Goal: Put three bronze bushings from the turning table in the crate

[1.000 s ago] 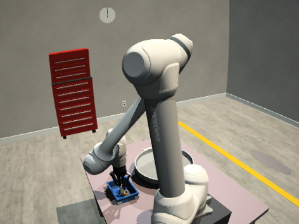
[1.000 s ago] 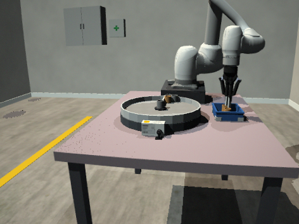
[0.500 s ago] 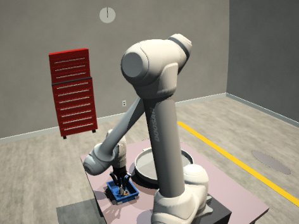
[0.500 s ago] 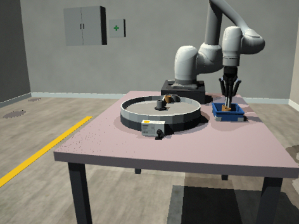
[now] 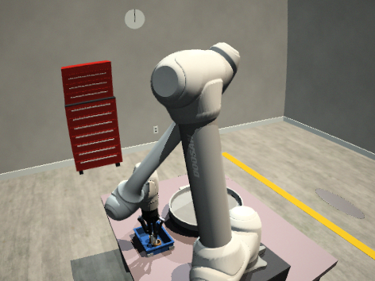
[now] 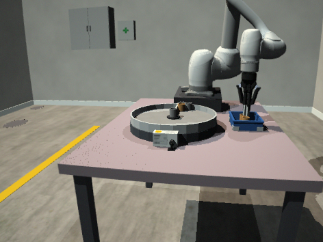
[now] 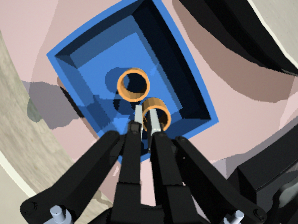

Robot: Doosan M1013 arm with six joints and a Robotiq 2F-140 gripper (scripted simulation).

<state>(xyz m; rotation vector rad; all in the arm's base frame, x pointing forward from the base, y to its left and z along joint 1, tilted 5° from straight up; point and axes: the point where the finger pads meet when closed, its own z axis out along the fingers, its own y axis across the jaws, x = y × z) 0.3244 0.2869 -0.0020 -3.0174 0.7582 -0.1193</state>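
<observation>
The blue crate is 4 cm below my hand, 4 cm ahead of it and 1 cm to the right of it.
</observation>
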